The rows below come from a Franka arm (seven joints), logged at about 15 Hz.
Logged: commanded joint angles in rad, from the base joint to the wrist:
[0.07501 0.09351 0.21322 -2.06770 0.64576 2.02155 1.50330]
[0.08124 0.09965 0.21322 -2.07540 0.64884 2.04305 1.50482]
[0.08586 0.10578 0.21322 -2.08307 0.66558 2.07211 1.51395]
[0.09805 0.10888 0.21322 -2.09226 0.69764 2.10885 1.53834]
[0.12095 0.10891 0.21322 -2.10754 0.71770 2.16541 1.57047]
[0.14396 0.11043 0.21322 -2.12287 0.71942 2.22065 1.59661]
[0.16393 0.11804 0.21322 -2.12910 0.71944 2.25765 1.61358]
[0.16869 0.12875 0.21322 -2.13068 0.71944 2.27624 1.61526]
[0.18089 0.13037 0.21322 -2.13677 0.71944 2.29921 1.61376]
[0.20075 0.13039 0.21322 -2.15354 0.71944 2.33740 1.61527]
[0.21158 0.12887 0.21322 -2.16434 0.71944 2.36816 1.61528]
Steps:
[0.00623 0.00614 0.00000 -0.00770 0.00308 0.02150 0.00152]
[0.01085 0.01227 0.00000 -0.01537 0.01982 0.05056 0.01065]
[0.02304 0.01537 0.00000 -0.02456 0.05188 0.08730 0.03504]
[0.04594 0.01540 0.00000 -0.03984 0.07194 0.14386 0.06717]
[0.06895 0.01692 0.00000 -0.05517 0.07366 0.19910 0.09331]
[0.08892 0.02453 0.00000 -0.06140 0.07368 0.23610 0.11028]
[0.09368 0.03524 0.00000 -0.06298 0.07368 0.25469 0.11196]
[0.10588 0.03686 0.00000 -0.06907 0.07368 0.27766 0.11046]
[0.12574 0.03688 0.00000 -0.08584 0.07368 0.31585 0.11197]
[0.13657 0.03536 0.00000 -0.09664 0.07368 0.34661 0.11198]

